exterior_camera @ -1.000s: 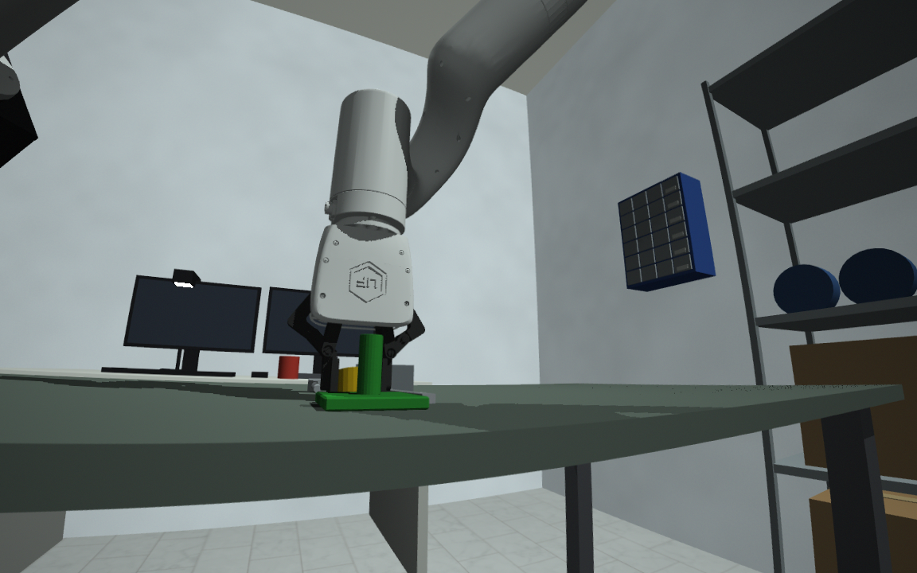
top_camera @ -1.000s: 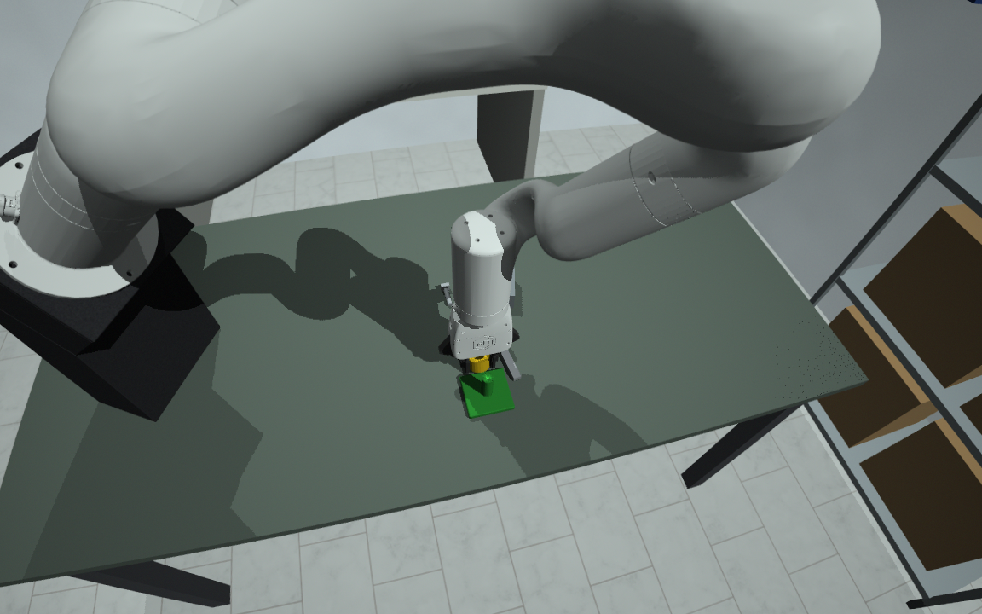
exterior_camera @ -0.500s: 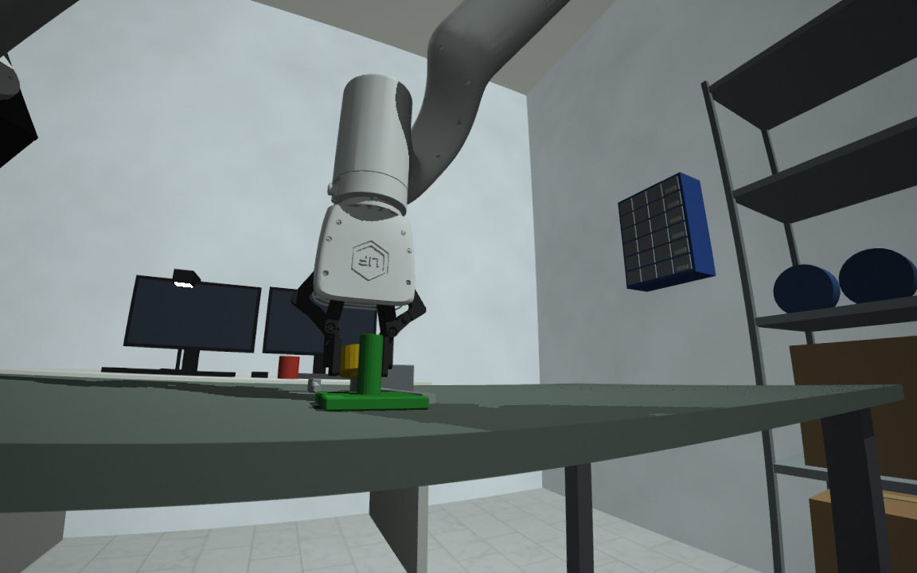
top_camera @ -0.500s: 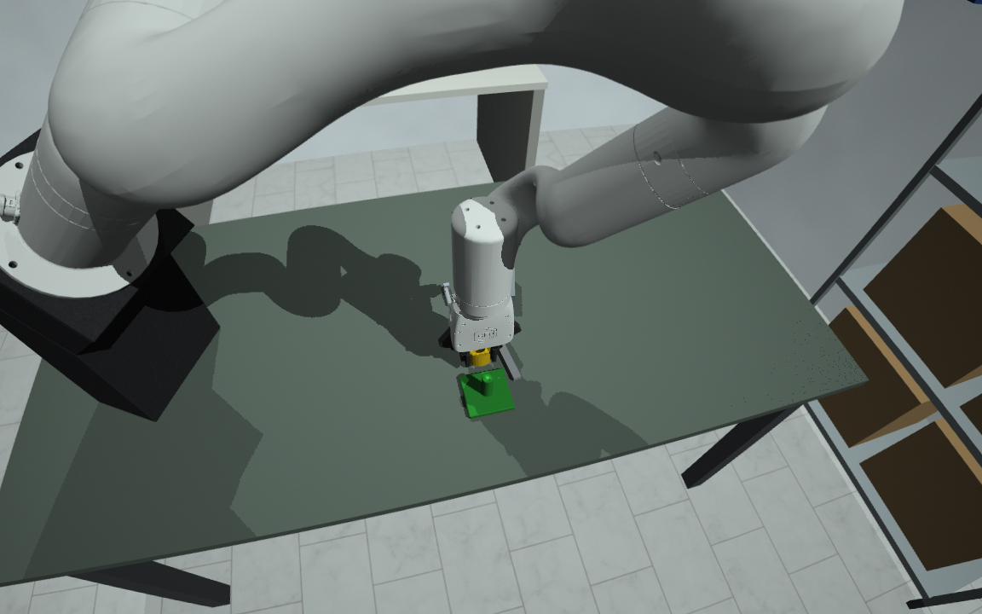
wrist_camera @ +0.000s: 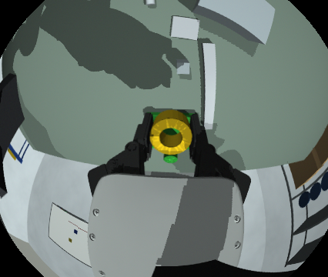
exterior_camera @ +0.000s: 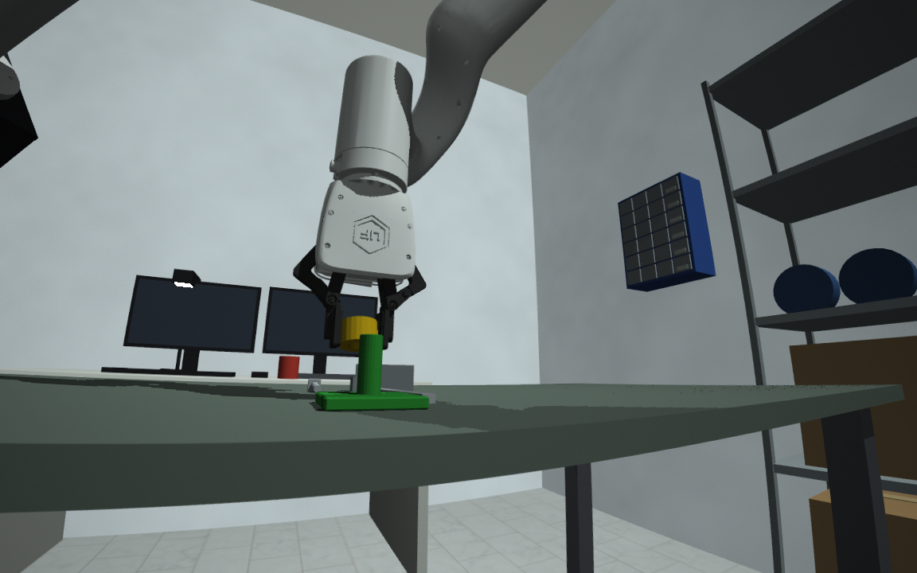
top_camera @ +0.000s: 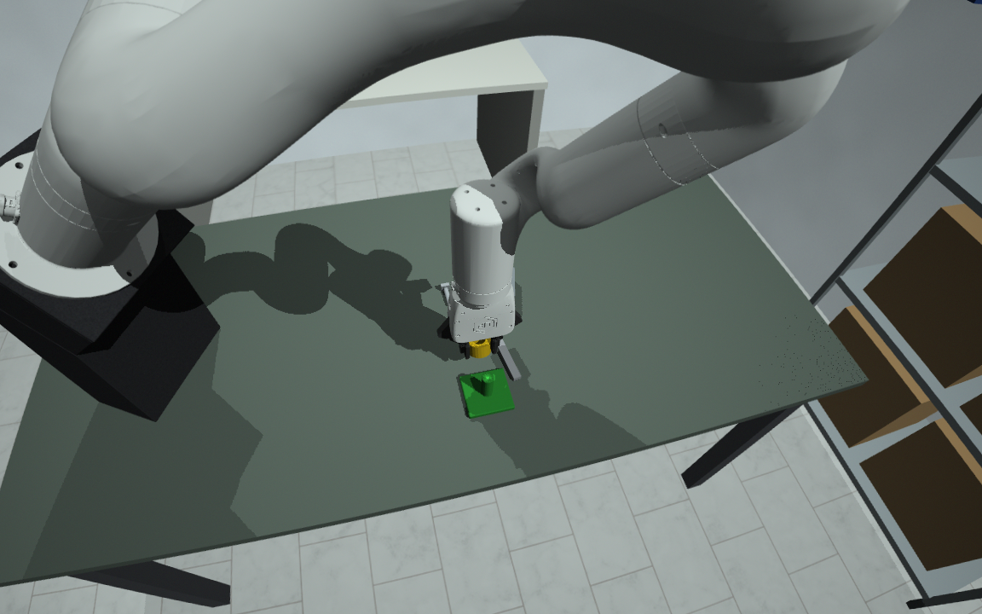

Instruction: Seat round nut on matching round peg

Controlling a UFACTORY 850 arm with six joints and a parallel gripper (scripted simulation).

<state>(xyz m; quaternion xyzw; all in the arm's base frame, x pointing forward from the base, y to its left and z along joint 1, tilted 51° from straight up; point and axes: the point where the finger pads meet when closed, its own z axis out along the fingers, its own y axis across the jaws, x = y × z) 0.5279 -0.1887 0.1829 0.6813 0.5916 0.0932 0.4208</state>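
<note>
My gripper is now 30 mm short of the small grey cube, 50 mm to the right of it and 60 mm above it. From my hand the other things lie so: grey bolt: 40 mm ahead, 170 mm to the left, 60 mm below; grey bar: 50 mm ahead, 70 mm below; grey block: 120 mm ahead, 120 mm to the left, 50 mm below.
</note>
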